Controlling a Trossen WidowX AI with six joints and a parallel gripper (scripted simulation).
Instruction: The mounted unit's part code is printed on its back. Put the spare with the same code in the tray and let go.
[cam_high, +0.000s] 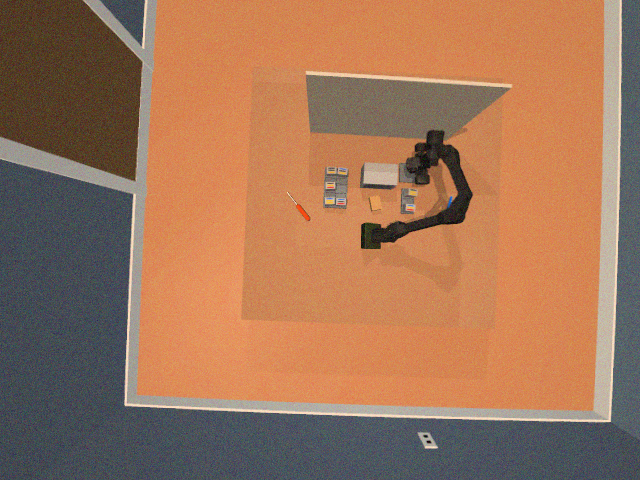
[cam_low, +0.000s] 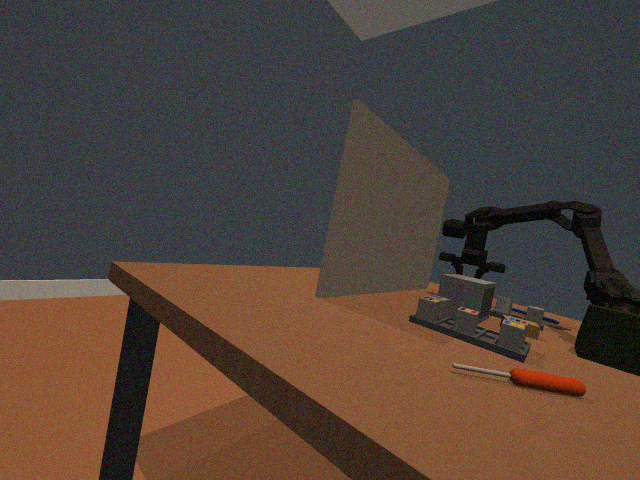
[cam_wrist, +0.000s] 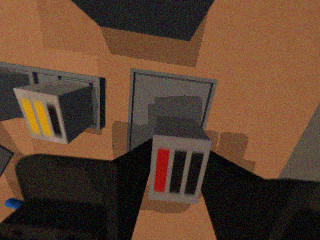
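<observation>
My gripper tip is 50 mm above the dark grey tray and 10 mm past it. From my gripper tip the other things lie so: grey mounted unit: 190 mm to the left, 40 mm behind; then small cardboard box: 190 mm to the left, 170 mm behind, 40 mm below; then grey spare: 20 mm above.
</observation>
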